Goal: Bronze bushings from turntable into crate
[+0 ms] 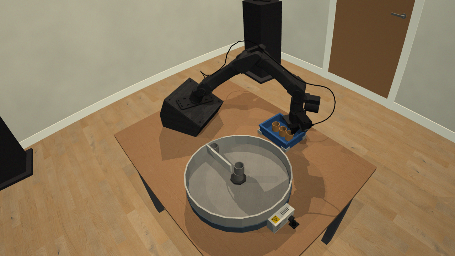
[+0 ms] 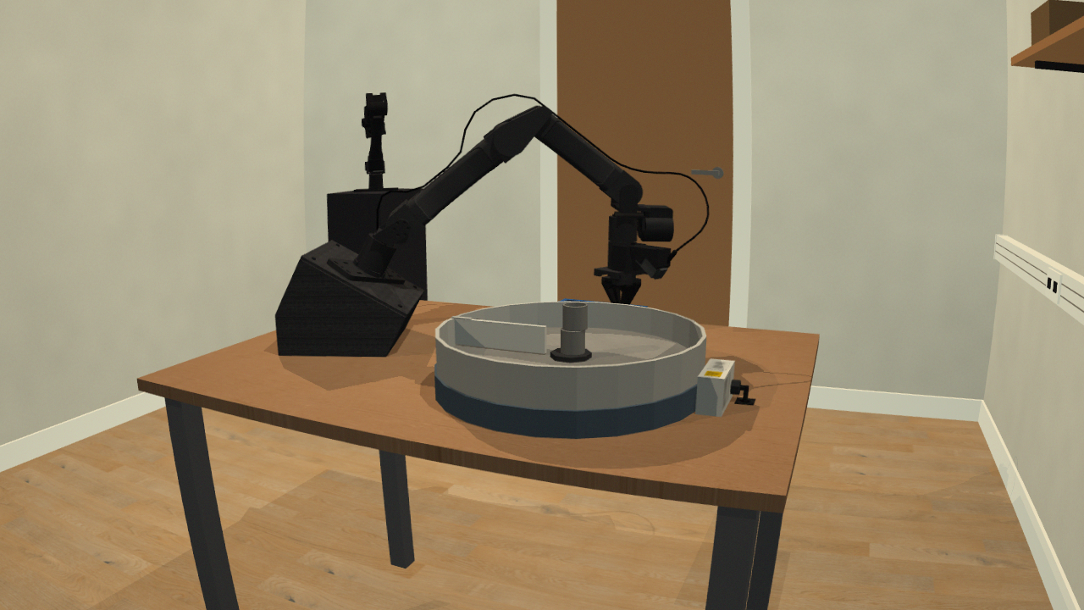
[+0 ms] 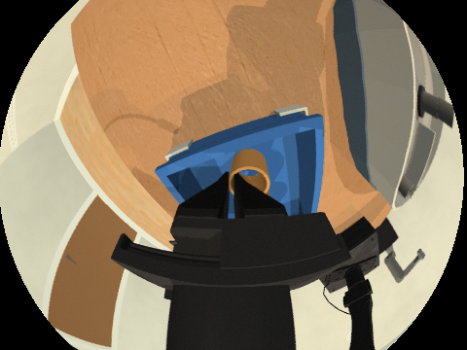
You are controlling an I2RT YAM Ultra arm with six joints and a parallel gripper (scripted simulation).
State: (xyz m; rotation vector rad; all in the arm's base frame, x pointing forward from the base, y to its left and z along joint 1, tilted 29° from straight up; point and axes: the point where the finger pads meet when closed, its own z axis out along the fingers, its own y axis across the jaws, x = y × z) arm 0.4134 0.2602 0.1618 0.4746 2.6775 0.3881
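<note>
The blue crate is 5 cm behind my hand, 2 cm to the right of it and 2 cm below it. Round my hand: grey turntable (37 cm to the right, 7 cm ahead, 1 cm above).
</note>
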